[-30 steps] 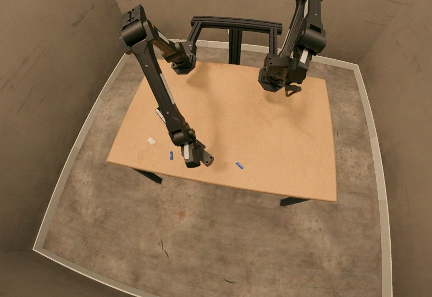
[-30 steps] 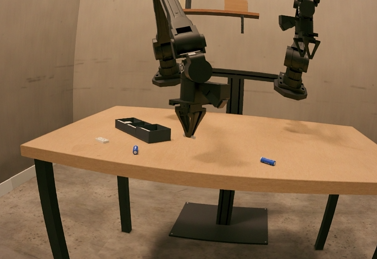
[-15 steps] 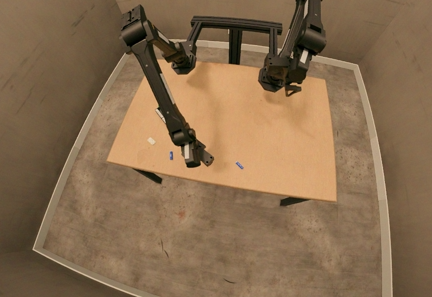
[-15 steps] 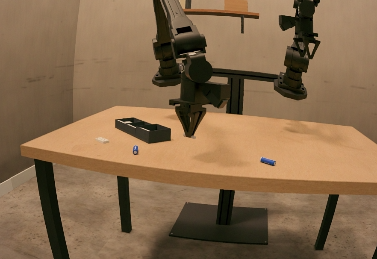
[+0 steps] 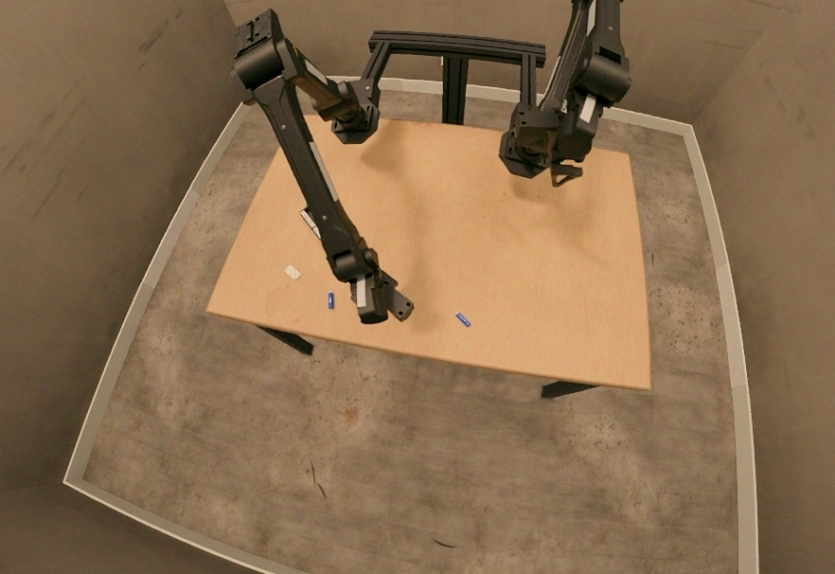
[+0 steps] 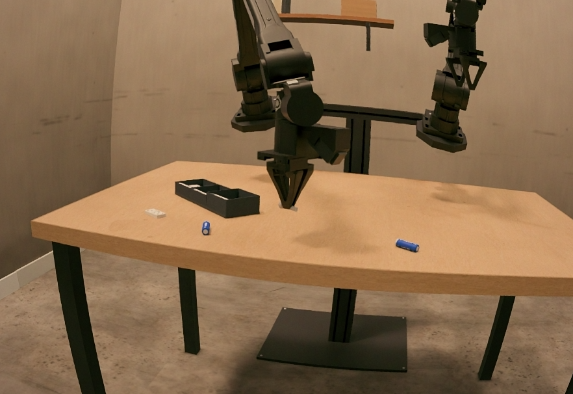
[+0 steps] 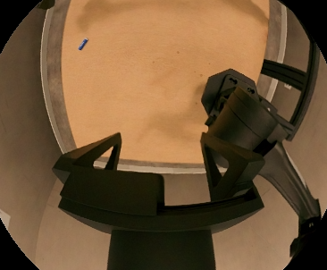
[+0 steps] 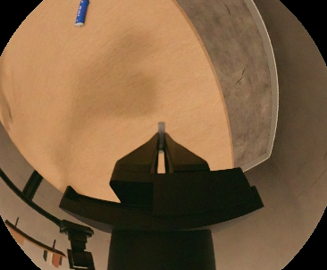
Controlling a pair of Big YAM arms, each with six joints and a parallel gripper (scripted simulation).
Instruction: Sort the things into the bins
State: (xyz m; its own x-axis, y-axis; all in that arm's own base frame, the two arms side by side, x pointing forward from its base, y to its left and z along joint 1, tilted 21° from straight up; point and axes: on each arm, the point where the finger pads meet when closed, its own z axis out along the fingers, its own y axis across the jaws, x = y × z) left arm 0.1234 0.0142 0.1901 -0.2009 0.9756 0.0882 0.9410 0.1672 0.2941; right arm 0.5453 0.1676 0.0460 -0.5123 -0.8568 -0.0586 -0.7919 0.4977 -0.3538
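The white bolt lies right at my right hand. Also, from my right hand: eraser 25 cm behind, 30 cm to the right, 5 cm below; then black bin tray 19 cm behind, 23 cm to the right, 5 cm below; then flat white block 4 cm behind, 30 cm to the right, 6 cm below.
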